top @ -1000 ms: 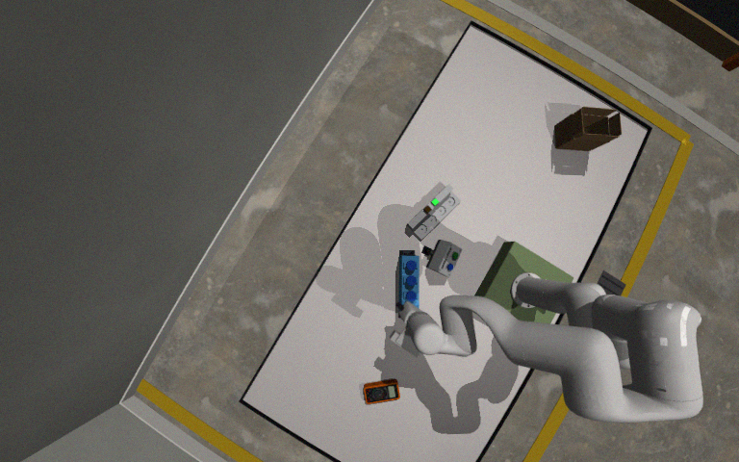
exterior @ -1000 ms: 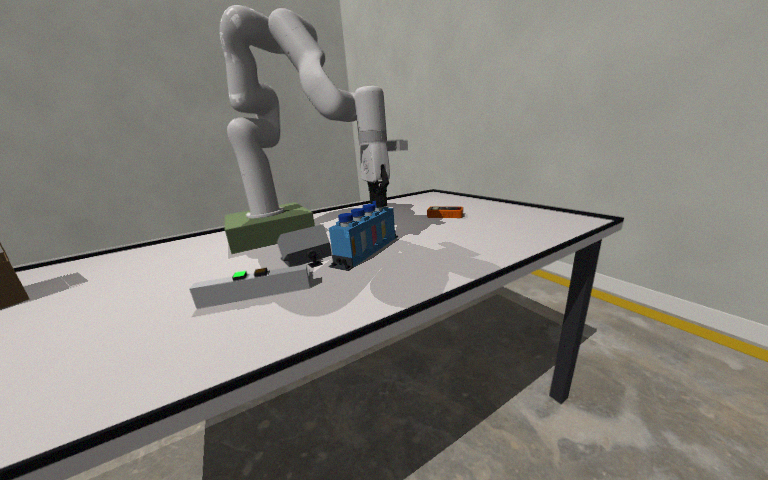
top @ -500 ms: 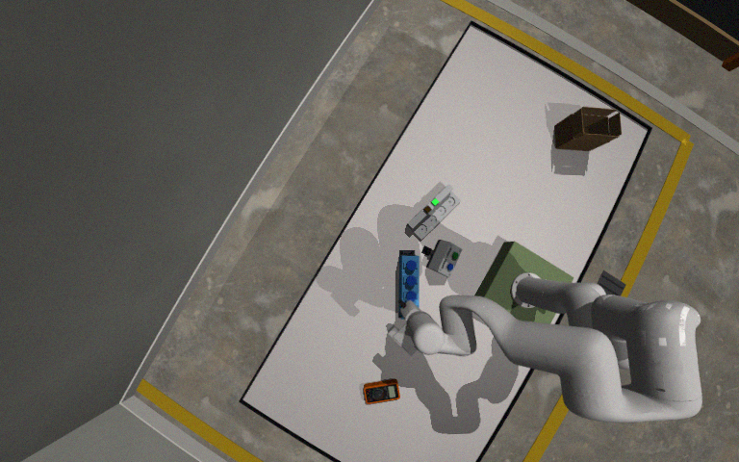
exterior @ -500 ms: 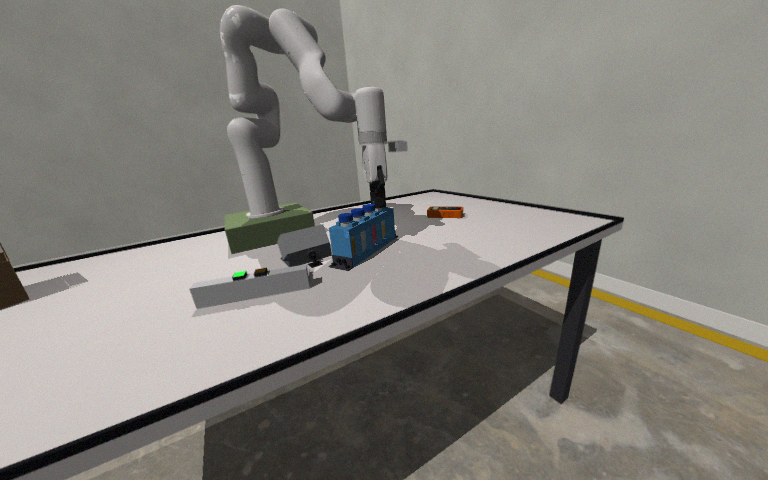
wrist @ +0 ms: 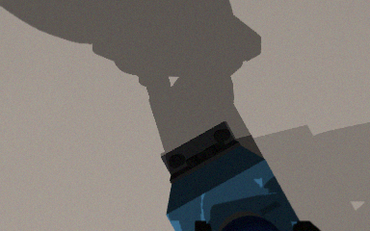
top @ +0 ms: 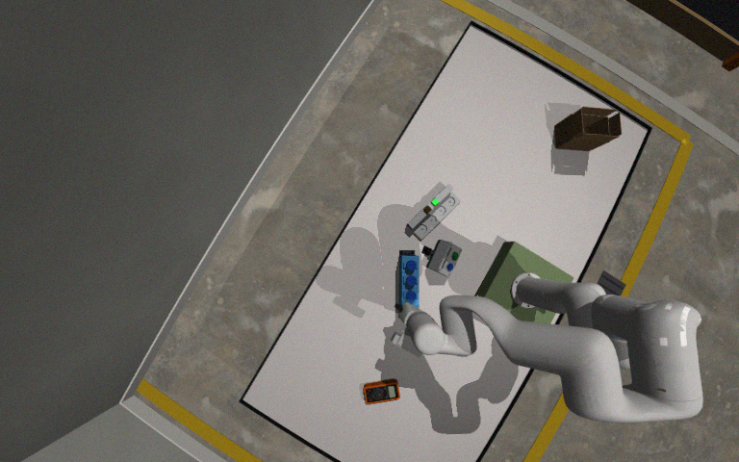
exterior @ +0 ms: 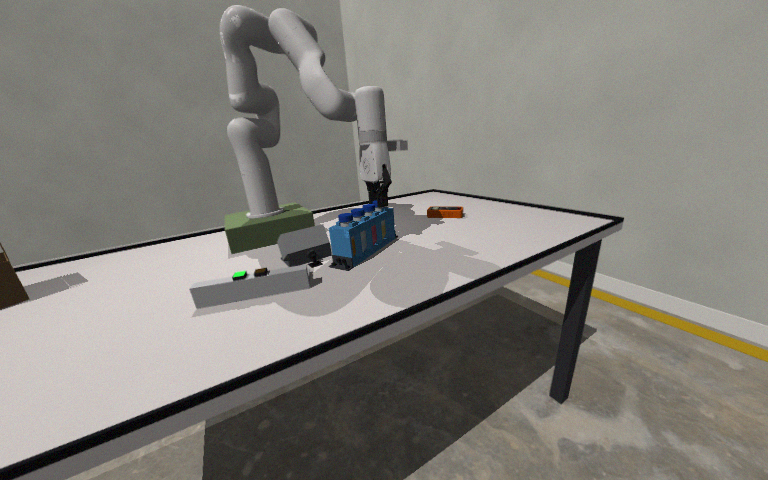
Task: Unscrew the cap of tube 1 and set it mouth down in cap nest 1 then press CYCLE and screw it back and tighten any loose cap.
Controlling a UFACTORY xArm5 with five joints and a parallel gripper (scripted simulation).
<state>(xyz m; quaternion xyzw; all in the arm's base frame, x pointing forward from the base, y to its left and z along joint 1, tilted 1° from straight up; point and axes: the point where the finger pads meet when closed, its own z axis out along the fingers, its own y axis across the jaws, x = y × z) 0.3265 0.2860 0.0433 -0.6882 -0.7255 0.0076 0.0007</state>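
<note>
The blue cap is 1 cm below my hand. Also, from my hand: green key: 25 cm to the right, 6 cm below, 4 cm behind; then grey key housing: 23 cm to the right, 8 cm below, 3 cm behind; then blue key: 21 cm to the right, 6 cm below, 5 cm behind.
</note>
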